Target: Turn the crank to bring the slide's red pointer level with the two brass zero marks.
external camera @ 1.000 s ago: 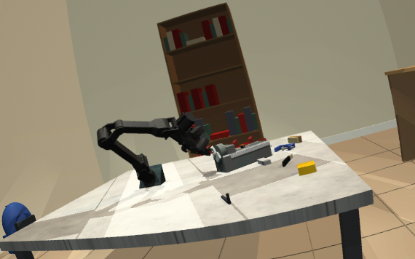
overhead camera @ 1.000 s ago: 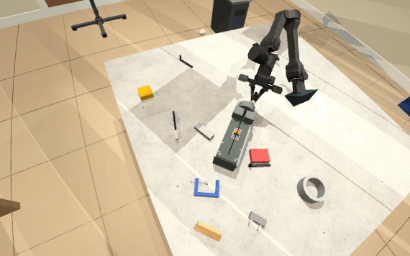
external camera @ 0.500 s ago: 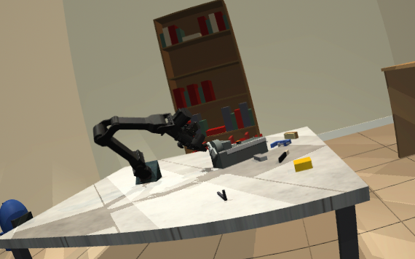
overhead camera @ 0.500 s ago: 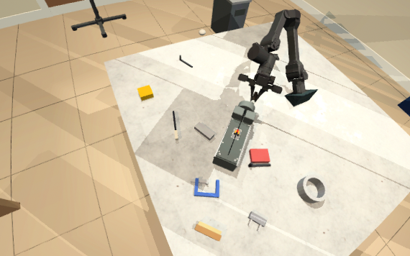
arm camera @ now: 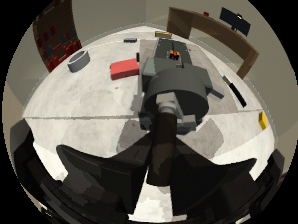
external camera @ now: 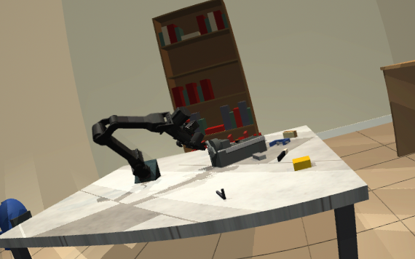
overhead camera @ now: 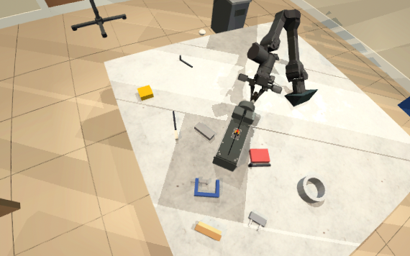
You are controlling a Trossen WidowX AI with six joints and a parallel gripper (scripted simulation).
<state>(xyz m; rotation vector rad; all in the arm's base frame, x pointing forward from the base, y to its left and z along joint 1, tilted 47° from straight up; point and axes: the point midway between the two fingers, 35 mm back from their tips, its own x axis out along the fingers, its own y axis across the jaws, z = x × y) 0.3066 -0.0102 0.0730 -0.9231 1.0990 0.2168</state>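
Now: the crank handle 10 mm behind my gripper tip, 10 mm to the right of it and 20 mm above it. From my gripper tip the other things lie so: grey block 230 mm ahead, 20 mm to the right, 80 mm below; then red pointer 140 mm ahead, 80 mm to the left, 10 mm below; then red block 90 mm ahead, 190 mm to the left, 80 mm below.
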